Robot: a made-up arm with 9 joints. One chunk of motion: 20 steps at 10 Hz.
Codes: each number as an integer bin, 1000 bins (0 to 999) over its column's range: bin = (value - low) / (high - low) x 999, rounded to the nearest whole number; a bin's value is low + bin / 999 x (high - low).
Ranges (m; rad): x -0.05..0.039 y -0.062..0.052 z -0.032..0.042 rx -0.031..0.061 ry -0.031..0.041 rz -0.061..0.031
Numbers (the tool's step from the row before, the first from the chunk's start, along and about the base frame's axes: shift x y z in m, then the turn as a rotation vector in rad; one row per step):
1: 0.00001 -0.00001 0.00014 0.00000 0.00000 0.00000
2: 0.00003 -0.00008 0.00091 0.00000 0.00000 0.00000
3: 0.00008 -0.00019 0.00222 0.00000 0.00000 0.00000
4: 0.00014 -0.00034 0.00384 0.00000 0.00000 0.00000
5: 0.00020 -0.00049 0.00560 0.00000 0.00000 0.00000
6: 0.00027 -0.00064 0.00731 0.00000 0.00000 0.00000
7: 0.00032 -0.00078 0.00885 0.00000 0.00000 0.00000
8: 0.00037 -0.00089 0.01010 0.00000 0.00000 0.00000
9: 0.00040 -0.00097 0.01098 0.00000 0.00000 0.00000
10: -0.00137 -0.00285 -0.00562 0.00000 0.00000 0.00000
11: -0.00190 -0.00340 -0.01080 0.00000 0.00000 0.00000
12: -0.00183 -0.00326 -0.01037 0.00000 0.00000 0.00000
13: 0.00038 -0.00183 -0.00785 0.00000 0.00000 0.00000
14: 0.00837 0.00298 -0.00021 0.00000 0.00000 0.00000
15: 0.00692 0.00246 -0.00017 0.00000 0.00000 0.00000
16: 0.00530 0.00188 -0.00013 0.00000 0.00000 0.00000
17: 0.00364 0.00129 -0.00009 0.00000 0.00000 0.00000
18: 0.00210 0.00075 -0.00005 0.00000 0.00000 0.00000
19: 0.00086 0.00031 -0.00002 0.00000 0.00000 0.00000
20: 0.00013 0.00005 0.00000 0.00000 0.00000 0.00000
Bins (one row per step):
1: 561 543 434 337 430 662
2: 562 543 444 337 430 662
3: 562 542 462 337 430 662
4: 563 540 484 337 430 662
5: 563 539 508 337 430 662
6: 564 538 531 337 430 662
7: 565 536 551 337 430 662
8: 565 536 568 337 430 662
9: 566 535 580 337 430 662
10: 546 518 356 337 430 662
11: 540 514 286 337 430 662
12: 541 515 292 337 430 662
13: 566 527 326 337 430 662
14: 655 569 429 337 430 662
15: 639 565 430 337 430 662
16: 621 560 430 337 430 662
17: 602 555 431 337 430 662
18: 585 550 431 337 430 662
19: 571 546 432 337 430 662
20: 563 544 432 337 430 662

